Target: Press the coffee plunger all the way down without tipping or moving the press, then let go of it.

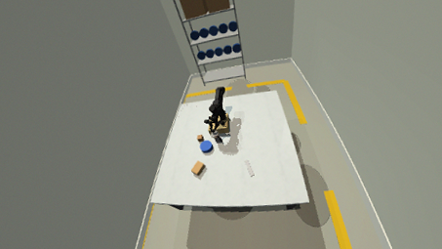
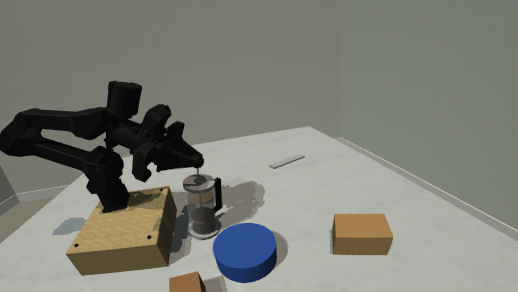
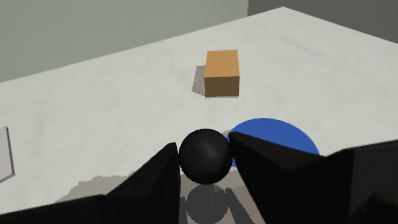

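The glass coffee press is 9 cm below my gripper tip, 2 cm to the left of it and 1 cm behind it. Also, from my gripper tip: thin pale bar (33 cm ahead, 26 cm to the left, 18 cm below).
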